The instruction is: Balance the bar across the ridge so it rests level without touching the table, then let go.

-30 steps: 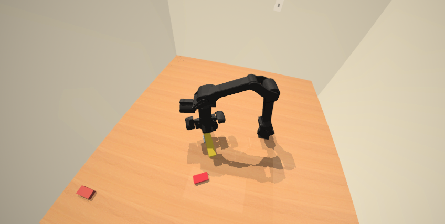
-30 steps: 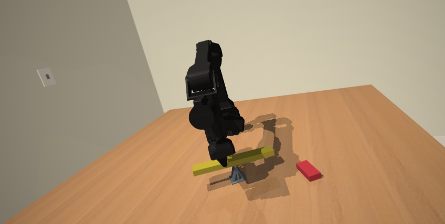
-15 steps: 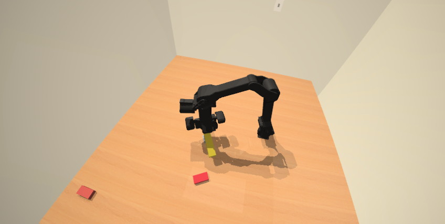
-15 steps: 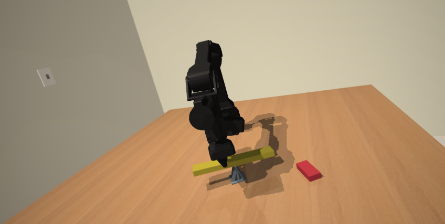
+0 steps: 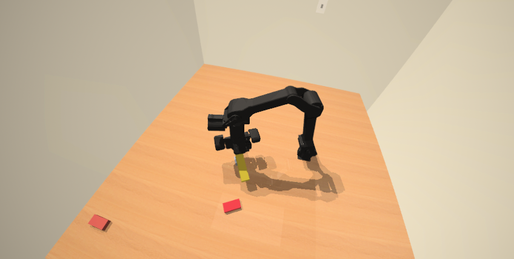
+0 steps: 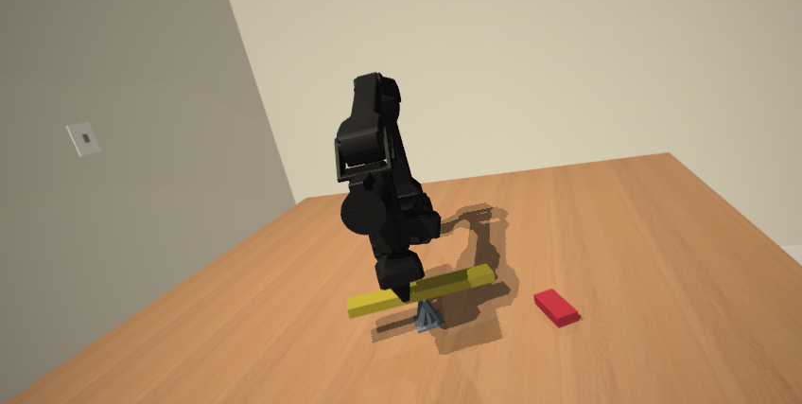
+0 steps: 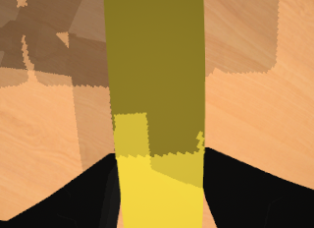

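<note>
Now: the yellow bar 1 cm behind my gripper tip and 2 cm to the left of it. Also, from my gripper tip: red block 4 cm behind, 22 cm to the left, 5 cm below.
</note>
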